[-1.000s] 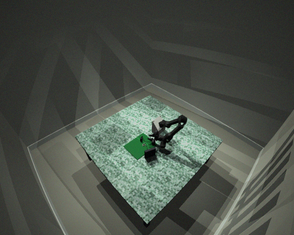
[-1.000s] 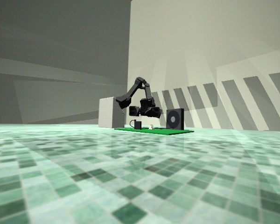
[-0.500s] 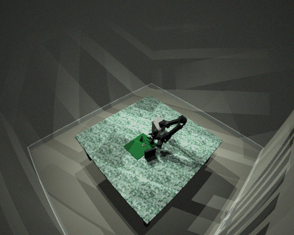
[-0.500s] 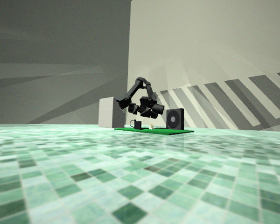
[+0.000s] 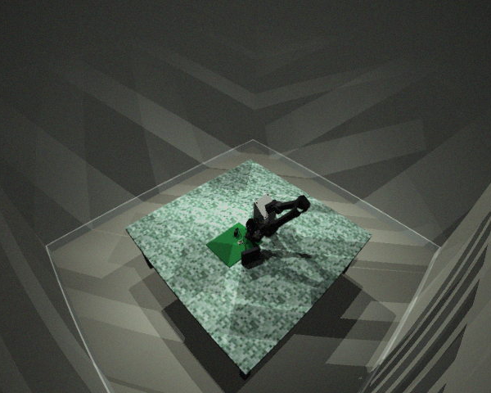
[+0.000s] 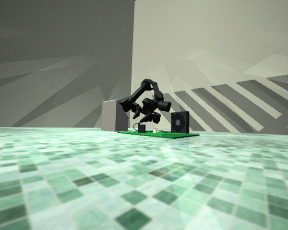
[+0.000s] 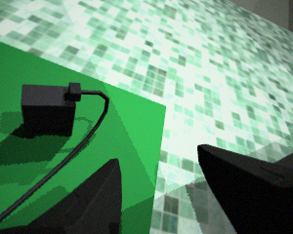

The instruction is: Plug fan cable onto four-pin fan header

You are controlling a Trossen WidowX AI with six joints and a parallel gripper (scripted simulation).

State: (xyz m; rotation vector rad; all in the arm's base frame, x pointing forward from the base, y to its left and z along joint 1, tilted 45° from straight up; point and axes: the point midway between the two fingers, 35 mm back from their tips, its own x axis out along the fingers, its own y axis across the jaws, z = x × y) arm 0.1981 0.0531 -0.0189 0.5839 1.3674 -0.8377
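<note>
Right now my gripper tip is 7 cm short of the black plug, 4 cm above it and 3 cm to the left of it. From my gripper tip the other things lie so: white four-pin fan header 10 cm ahead, 6 cm below, 5 cm to the left; then header key 10 cm ahead, 5 cm below, 4 cm to the left; then green board 13 cm ahead, 8 cm below, 2 cm to the left.
</note>
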